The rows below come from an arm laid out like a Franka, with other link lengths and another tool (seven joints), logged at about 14 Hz.
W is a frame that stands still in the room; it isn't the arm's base.
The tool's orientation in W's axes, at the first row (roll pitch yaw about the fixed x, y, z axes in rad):
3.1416, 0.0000, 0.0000
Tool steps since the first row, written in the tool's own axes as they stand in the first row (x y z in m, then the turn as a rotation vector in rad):
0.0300, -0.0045, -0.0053, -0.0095, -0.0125, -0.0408
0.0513, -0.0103, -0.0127, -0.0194, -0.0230, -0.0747
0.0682, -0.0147, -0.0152, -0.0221, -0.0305, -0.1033
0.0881, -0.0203, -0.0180, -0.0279, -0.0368, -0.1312
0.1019, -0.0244, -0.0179, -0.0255, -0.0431, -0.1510
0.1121, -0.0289, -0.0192, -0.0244, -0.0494, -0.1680
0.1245, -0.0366, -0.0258, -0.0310, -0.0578, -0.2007
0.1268, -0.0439, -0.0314, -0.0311, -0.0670, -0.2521
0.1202, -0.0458, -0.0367, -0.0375, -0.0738, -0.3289
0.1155, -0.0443, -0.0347, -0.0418, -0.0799, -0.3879
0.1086, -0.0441, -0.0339, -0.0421, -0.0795, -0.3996
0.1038, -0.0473, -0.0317, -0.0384, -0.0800, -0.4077
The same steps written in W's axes. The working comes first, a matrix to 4 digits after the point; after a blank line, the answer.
The tool's axes in the first row as the columns of a matrix, in W's axes (used below as rounded here):
1.0000, 0.0000, 0.0000
0.0000, -1.0000, 0.0000
0.0000, 0.0000, -1.0000

0.0300, 0.0045, 0.0053, -0.0095, 0.0125, 0.0408
0.0513, 0.0103, 0.0127, -0.0194, 0.0230, 0.0747
0.0682, 0.0147, 0.0152, -0.0221, 0.0305, 0.1033
0.0881, 0.0203, 0.0180, -0.0279, 0.0368, 0.1312
0.1019, 0.0244, 0.0179, -0.0255, 0.0431, 0.1510
0.1121, 0.0289, 0.0192, -0.0244, 0.0494, 0.1680
0.1245, 0.0366, 0.0258, -0.0310, 0.0578, 0.2007
0.1268, 0.0439, 0.0314, -0.0311, 0.0670, 0.2521
0.1202, 0.0458, 0.0367, -0.0375, 0.0738, 0.3289
0.1155, 0.0443, 0.0347, -0.0418, 0.0799, 0.3879
0.1086, 0.0441, 0.0339, -0.0421, 0.0795, 0.3996
0.1038, 0.0473, 0.0317, -0.0384, 0.0800, 0.4077

